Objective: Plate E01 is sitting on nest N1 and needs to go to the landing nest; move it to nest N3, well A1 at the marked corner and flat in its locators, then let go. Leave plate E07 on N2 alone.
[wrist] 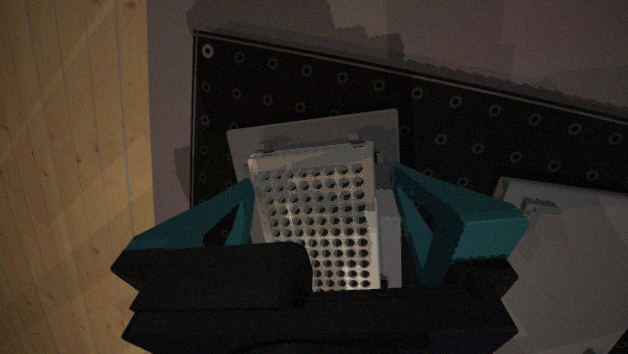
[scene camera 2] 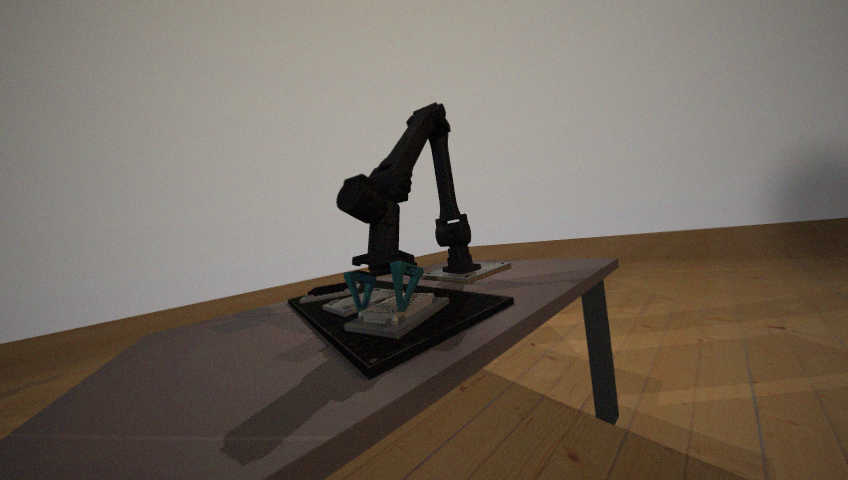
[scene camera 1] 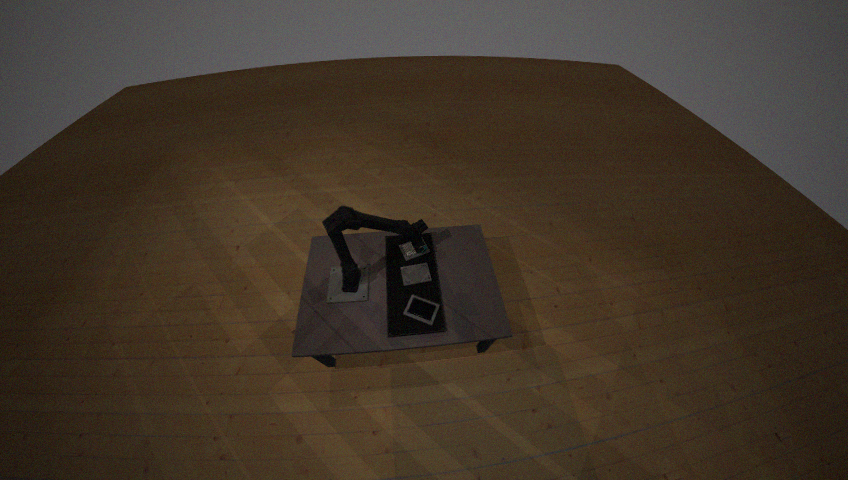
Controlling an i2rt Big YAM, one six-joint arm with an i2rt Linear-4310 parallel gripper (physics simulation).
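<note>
A pale plate with rows of wells (scene camera 1: pixel 408 248) (scene camera 2: pixel 421 301) (wrist: pixel 345 226) sits on a grey nest (scene camera 2: pixel 370 329) (wrist: pixel 320 126) at the far end of the board. I cannot read its label or tell the marked corner. My gripper (scene camera 1: pixel 421 246) (scene camera 2: pixel 381 309) (wrist: pixel 318 177) is open, its teal fingers low on either side of this plate. Its dark body hides the plate's near end in the wrist view. A light grey nest (scene camera 1: pixel 415 274) (scene camera 2: pixel 340 306) (wrist: pixel 560 250) beside it carries no plate. A turned, light-rimmed nest (scene camera 1: pixel 430 321) shows a dark middle, possibly a dark plate (scene camera 1: pixel 421 309) (scene camera 2: pixel 328 289).
The black perforated board (scene camera 1: pixel 398 297) (scene camera 2: pixel 467 310) (wrist: pixel 440 111) carries the nests and lies on the table (scene camera 1: pixel 470 285) (scene camera 2: pixel 148 386) (wrist: pixel 450 30). The arm's base plate (scene camera 1: pixel 339 294) (scene camera 2: pixel 495 270) stands beside the board. The table's edge runs close to the board's far end.
</note>
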